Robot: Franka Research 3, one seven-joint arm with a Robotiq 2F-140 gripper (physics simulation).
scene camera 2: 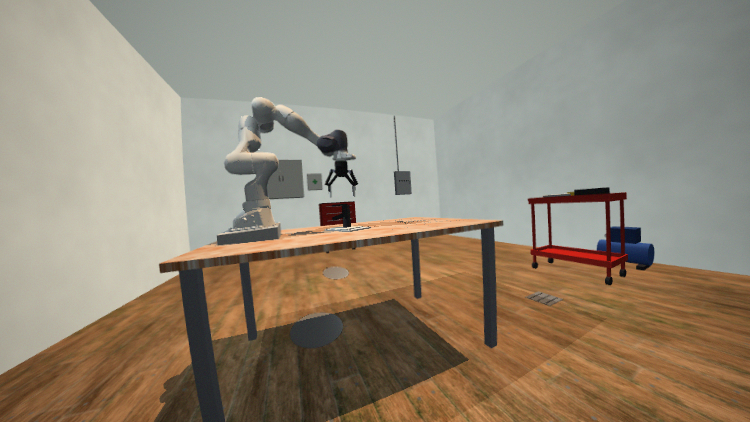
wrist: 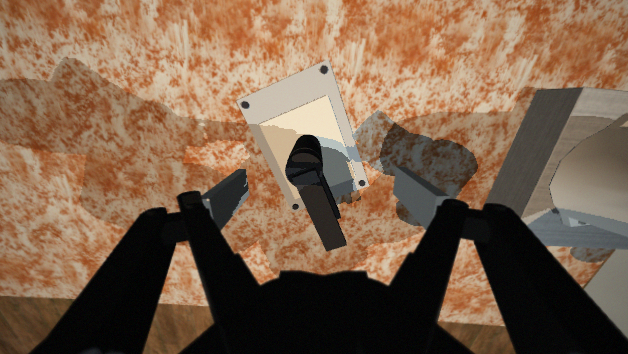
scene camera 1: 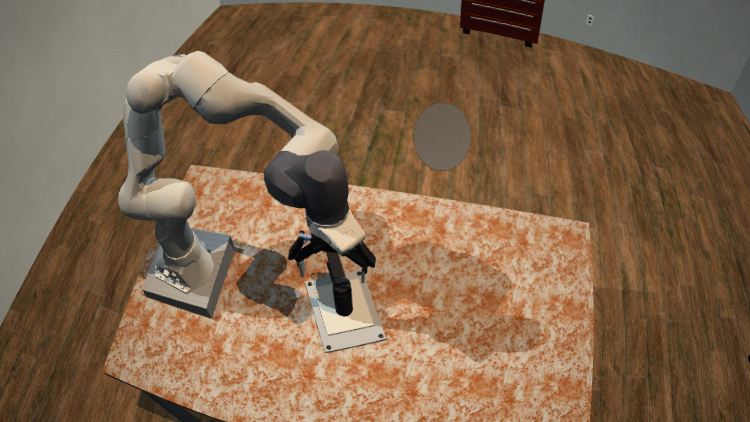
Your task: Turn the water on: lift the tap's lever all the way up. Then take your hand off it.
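The black tap (scene camera 1: 343, 299) (scene camera 2: 346, 217) (wrist: 304, 160) stands upright on a pale plate (scene camera 1: 356, 343) (wrist: 285, 92) with a dark bolt at each corner. Its flat dark lever (scene camera 1: 334, 266) (wrist: 324, 220) sticks out from the top of the tap, toward the gripper's palm in the wrist view. In scene camera 2 the lever looks about level, but it is too small there to tell its exact tilt. My gripper (scene camera 1: 332, 272) (scene camera 2: 342, 193) (wrist: 320, 181) is wide open and empty, pointing down. Its fingertips are a little above the tap, one on each side, and touch nothing.
The table (scene camera 1: 472, 388) (scene camera 2: 419, 230) has a mottled orange top. The arm's grey base block (scene camera 1: 220, 283) (scene camera 2: 249, 235) (wrist: 535, 145) stands beside the tap plate. A red cart (scene camera 2: 576, 198) and a red drawer cabinet (scene camera 1: 500, 22) stand away from the table.
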